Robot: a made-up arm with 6 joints.
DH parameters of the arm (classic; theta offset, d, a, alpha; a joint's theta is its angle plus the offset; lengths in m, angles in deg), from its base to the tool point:
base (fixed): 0 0.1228 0 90
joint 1: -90 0.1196 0.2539 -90
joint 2: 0 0.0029 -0.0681 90
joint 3: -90 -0.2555 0.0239 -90
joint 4: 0 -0.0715 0.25 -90
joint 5: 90 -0.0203 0.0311 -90
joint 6: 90 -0.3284 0.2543 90
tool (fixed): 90 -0.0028 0 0
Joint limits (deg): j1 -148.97..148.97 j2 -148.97..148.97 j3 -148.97..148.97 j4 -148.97..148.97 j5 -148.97..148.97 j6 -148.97..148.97
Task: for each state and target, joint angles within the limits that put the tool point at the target. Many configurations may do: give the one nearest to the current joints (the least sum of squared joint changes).
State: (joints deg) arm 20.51 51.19 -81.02 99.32 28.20 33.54
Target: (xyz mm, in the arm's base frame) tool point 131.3 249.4 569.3
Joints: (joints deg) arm -3.24 84.44 -69.64 146.14 11.13 51.32
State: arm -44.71 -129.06 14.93 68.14 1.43 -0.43
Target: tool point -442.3 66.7 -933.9
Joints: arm -11.72 -97.85 -4.88 94.93 8.35 -15.76
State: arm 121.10 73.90 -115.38 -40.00 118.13 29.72
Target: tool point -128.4 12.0 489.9
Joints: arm 144.81 87.82 -107.16 -43.83 137.74 27.55
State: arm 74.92 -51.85 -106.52 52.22 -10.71 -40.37
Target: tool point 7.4 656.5 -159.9
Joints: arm 68.15 -46.94 -65.76 38.05 -33.22 -24.93
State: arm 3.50 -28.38 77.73 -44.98 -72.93 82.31
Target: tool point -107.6 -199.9 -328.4
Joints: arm -41.44 -34.22 57.31 -44.36 -64.53 65.51
